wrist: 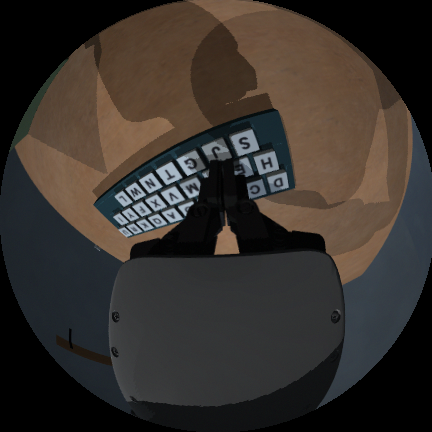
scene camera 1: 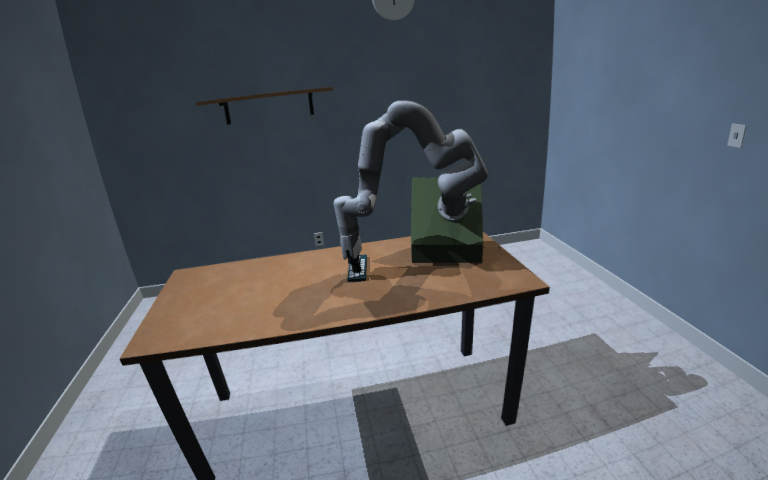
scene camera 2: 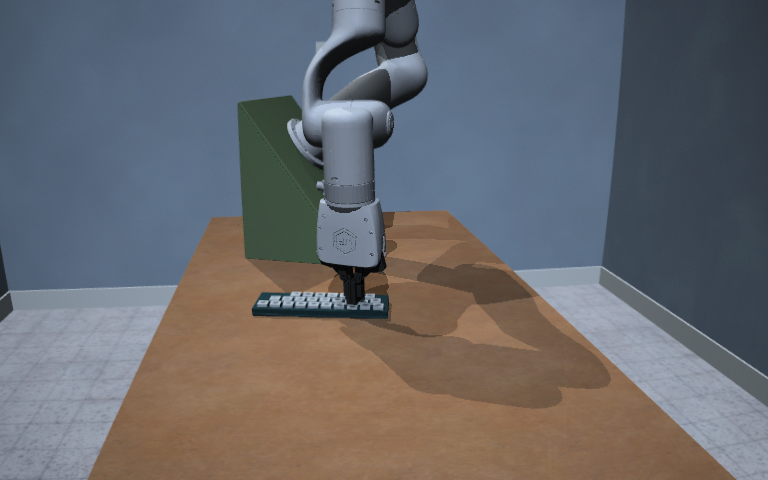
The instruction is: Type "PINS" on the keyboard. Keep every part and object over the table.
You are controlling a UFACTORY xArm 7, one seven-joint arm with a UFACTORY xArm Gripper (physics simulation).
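Where they show: gripper, fingertip midpoint: [wrist: 223, 174] [scene camera 1: 357, 271] [scene camera 2: 354, 301]; arm's base at its link origin: [scene camera 1: 453, 206] [scene camera 2: 306, 144].
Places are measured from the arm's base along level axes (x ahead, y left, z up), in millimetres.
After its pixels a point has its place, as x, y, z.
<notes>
The teal keyboard [scene camera 1: 363, 264] @[388, 74, -197] [scene camera 2: 317, 312] @[448, 72, -206] [wrist: 280, 132] @[396, 180, -202] with white letter keys lies flat on the wooden table. My gripper [scene camera 1: 357, 270] @[413, 128, -200] [scene camera 2: 353, 301] @[413, 128, -200] [wrist: 223, 174] @[413, 128, -200] is shut and empty, pointing down, its fingertips at the keys. In the wrist view the fingers cover the spot between the M key [wrist: 191, 187] @[412, 100, -197] and the partly hidden E key [wrist: 240, 168] @[413, 142, -200], just beside the J key [wrist: 216, 149] @[392, 132, -199]; the P key is hidden there. The N key [wrist: 151, 183] @[393, 72, -197], S key [wrist: 244, 141] @[393, 152, -197] and I key [wrist: 119, 218] @[409, -2, -197] show. Whether a key is pressed down cannot be told.
The wooden table [scene camera 1: 226, 305] @[900, 294, -215] [scene camera 2: 283, 396] @[683, 56, -214] [wrist: 320, 65] @[347, 242, -215] bears the keyboard. A green sloped block [scene camera 1: 433, 220] @[87, 20, -49] [scene camera 2: 277, 209] @[169, -37, -108] carries the arm's base at one end. A wall shelf [scene camera 1: 264, 96] and a wall outlet [scene camera 1: 318, 238] are behind the table.
</notes>
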